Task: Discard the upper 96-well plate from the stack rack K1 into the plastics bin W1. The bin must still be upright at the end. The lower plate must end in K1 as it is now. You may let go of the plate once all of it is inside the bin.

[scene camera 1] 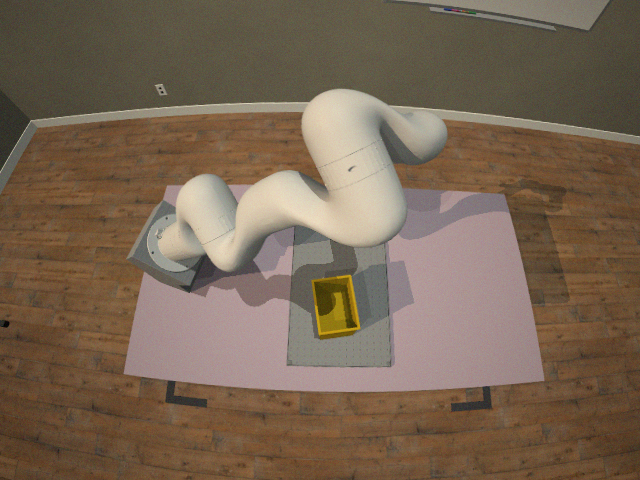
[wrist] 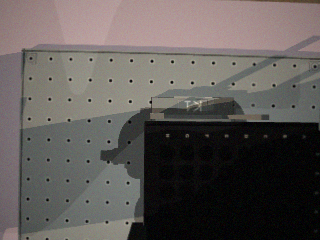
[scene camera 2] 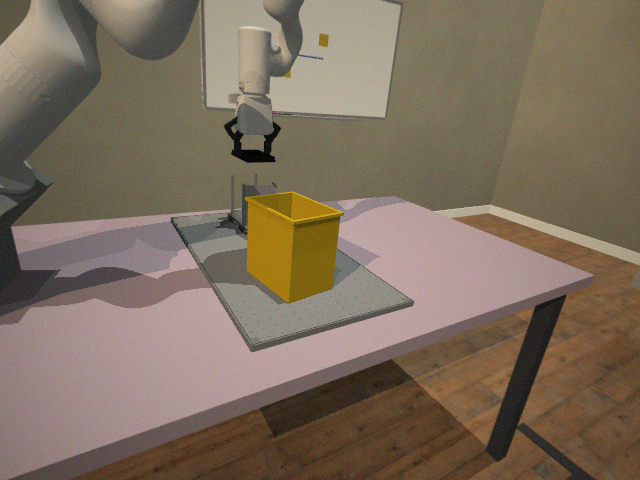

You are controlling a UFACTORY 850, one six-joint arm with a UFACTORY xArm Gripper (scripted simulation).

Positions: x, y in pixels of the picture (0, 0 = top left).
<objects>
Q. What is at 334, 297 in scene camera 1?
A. A yellow bin.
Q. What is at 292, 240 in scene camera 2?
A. A yellow bin.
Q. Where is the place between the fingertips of my gripper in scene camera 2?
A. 252, 155
</objects>
